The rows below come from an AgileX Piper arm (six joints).
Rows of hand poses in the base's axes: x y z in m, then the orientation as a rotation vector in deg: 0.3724 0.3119 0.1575 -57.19 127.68 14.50; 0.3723 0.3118 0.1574 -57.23 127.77 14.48; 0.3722 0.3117 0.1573 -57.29 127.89 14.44; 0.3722 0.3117 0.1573 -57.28 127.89 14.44; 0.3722 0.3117 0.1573 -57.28 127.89 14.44; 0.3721 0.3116 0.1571 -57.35 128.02 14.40; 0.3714 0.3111 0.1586 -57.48 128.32 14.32; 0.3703 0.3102 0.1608 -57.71 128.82 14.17; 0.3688 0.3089 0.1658 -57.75 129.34 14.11; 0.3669 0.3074 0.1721 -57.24 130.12 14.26; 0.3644 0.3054 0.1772 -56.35 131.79 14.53; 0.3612 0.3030 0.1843 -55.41 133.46 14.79; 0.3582 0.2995 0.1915 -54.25 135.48 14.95; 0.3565 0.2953 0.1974 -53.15 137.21 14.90
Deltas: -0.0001 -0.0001 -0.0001 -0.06 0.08 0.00; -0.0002 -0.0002 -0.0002 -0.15 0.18 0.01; -0.0002 -0.0002 -0.0002 -0.14 0.18 0.00; -0.0002 -0.0002 -0.0002 -0.14 0.18 0.00; -0.0003 -0.0003 -0.0004 -0.24 0.29 0.01; -0.0010 -0.0008 0.0011 -0.45 0.55 0.01; -0.0021 -0.0017 0.0033 -0.80 0.98 0.01; -0.0036 -0.0030 0.0083 -1.03 1.42 -0.09; -0.0055 -0.0045 0.0146 -1.02 2.05 -0.57; -0.0080 -0.0065 0.0197 -1.10 3.43 -1.46; -0.0112 -0.0089 0.0268 -1.18 4.80 -2.38; -0.0142 -0.0124 0.0340 -1.38 6.42 -3.54; -0.0159 -0.0166 0.0399 -1.63 7.73 -4.63
